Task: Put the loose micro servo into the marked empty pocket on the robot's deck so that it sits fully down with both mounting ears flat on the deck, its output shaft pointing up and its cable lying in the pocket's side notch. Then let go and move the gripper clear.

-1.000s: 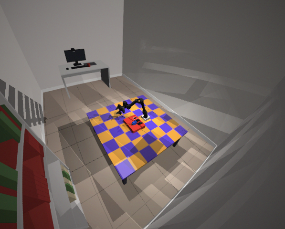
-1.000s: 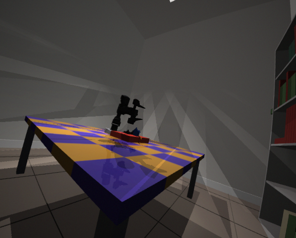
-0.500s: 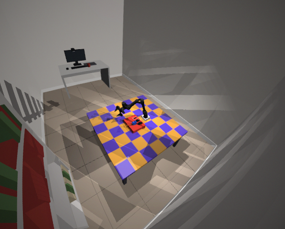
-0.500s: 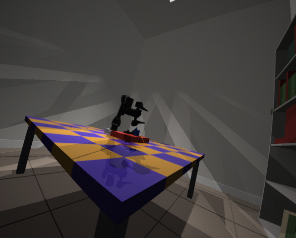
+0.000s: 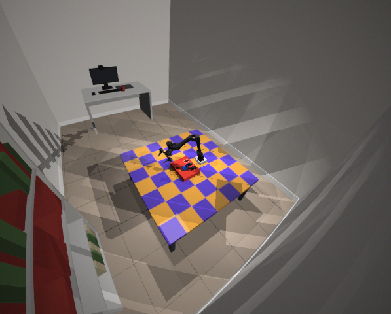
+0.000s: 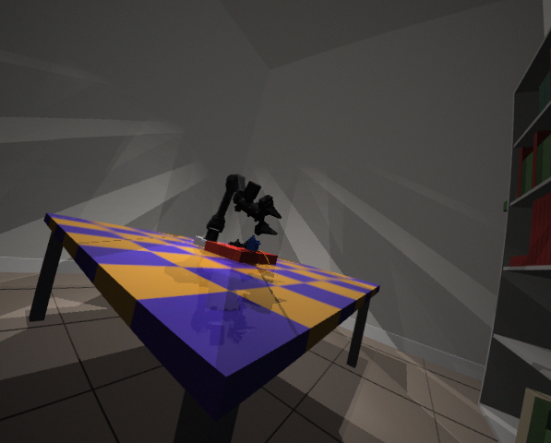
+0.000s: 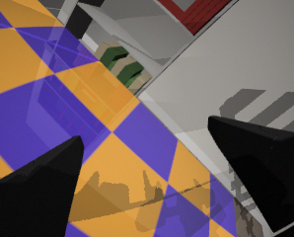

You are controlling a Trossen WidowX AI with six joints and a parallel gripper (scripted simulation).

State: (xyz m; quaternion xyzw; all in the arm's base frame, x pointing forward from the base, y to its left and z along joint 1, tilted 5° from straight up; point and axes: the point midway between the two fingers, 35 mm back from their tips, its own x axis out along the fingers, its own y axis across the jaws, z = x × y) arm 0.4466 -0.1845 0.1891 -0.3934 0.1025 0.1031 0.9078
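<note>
The red robot deck lies 200 mm behind my gripper tip, 150 mm to the left of it and 160 mm below it.
</note>
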